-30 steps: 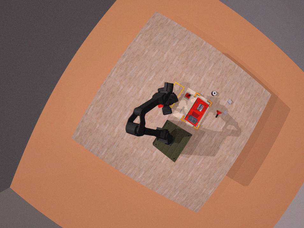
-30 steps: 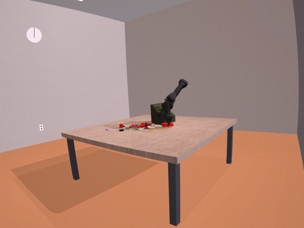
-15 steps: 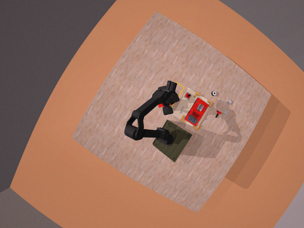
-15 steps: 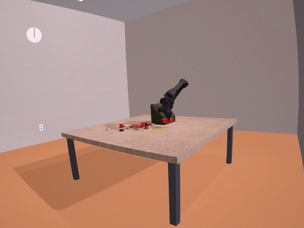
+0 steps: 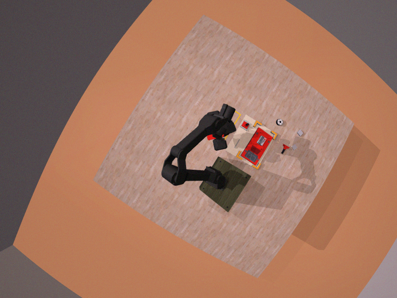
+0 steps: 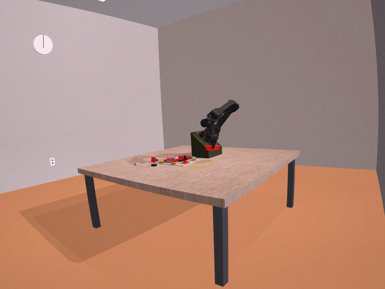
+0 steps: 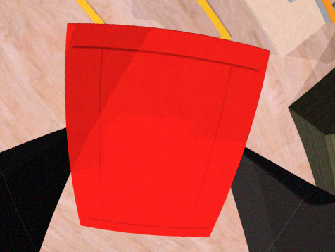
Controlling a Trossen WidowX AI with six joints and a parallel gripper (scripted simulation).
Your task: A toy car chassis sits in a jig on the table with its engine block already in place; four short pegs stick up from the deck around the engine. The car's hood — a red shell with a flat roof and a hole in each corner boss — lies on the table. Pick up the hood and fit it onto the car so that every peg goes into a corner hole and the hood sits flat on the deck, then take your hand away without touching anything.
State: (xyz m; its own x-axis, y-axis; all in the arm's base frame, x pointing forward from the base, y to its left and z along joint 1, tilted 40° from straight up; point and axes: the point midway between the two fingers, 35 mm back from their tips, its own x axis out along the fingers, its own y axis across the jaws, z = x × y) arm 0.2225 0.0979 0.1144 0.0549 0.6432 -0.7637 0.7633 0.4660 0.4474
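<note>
Right now my gripper tip is 27 cm to the left of the grey engine block, 9 cm short of it and 8 cm above it. Also, from my gripper tip: red hood (1 cm above); then white wheel (33 cm to the right, 26 cm ahead, 9 cm below).
</note>
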